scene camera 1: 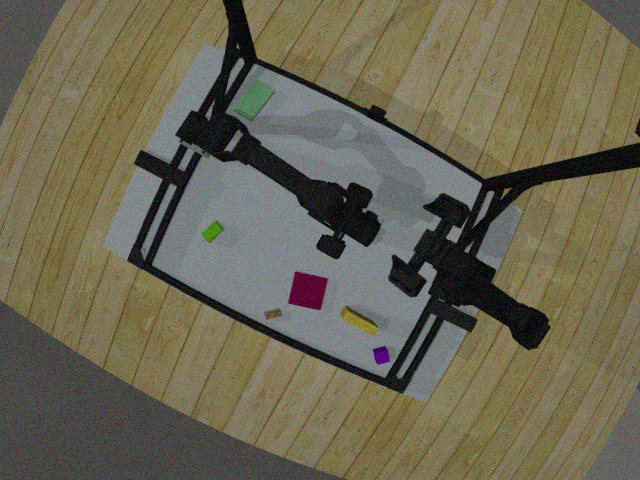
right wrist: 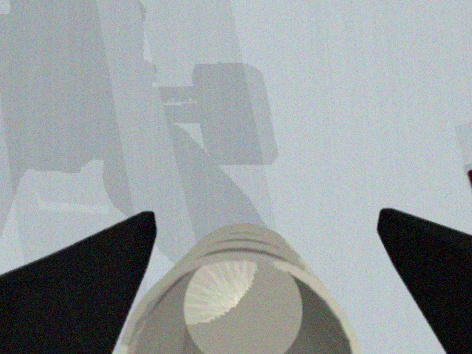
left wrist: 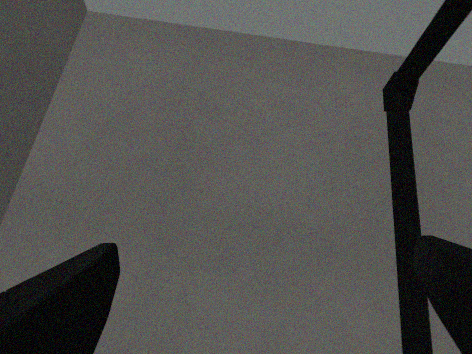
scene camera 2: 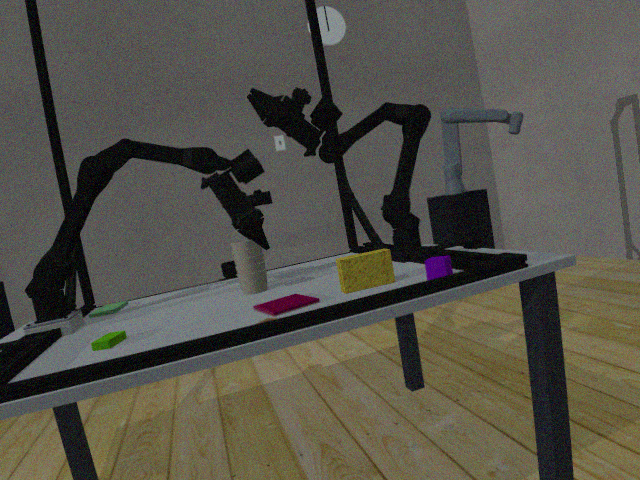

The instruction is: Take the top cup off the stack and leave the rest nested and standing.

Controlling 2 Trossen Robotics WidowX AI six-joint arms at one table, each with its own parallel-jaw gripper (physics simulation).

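Frame: origin at the left arm's base, x ahead, y left, z up, level; millimetres.
Seen in the pictures: left gripper, fingertip midpoint: (scene camera 1: 410, 232) (left wrist: 266, 253) (scene camera 2: 249, 92); right gripper, fingertip midpoint: (right wrist: 266, 220) (scene camera 2: 265, 248); left arm's base, origin of the base link: (scene camera 2: 408, 249); right arm's base, origin of the base link: (scene camera 2: 53, 318).
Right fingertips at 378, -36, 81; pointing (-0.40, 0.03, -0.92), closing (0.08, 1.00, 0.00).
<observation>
Offsets run from my right fingertips to a thing's top centre, as dx, dy, dz. Level surfaces: height alone.
A stack of nested beige cups (scene camera 2: 250, 269) (right wrist: 241, 302) stands upright on the grey table {dz -103} (scene camera 2: 175, 316) (scene camera 1: 270, 224). In scene camera 1 my right arm hides it. My right gripper (scene camera 2: 259, 241) (scene camera 1: 362, 224) (right wrist: 266, 220) is open and empty. It hangs tilted just above the top cup's rim, with a finger on either side of the rim and apart from it. My left gripper (scene camera 2: 254, 96) (scene camera 1: 407, 278) is open and empty. It is raised high above the table and points at the wall, far from the cups.
On the table lie a magenta flat pad {+27, +224, -95} (scene camera 1: 308, 290) (scene camera 2: 286, 304), a yellow sponge {-147, +242, -33} (scene camera 1: 359, 320) (scene camera 2: 365, 270), a purple cube {-269, +323, -63} (scene camera 1: 381, 354) (scene camera 2: 438, 267), a small tan block {+96, +334, -95} (scene camera 1: 272, 313), a lime block {+362, +179, -88} (scene camera 1: 211, 231) (scene camera 2: 109, 340) and a green pad {+419, -240, -93} (scene camera 1: 253, 100) (scene camera 2: 108, 309).
</observation>
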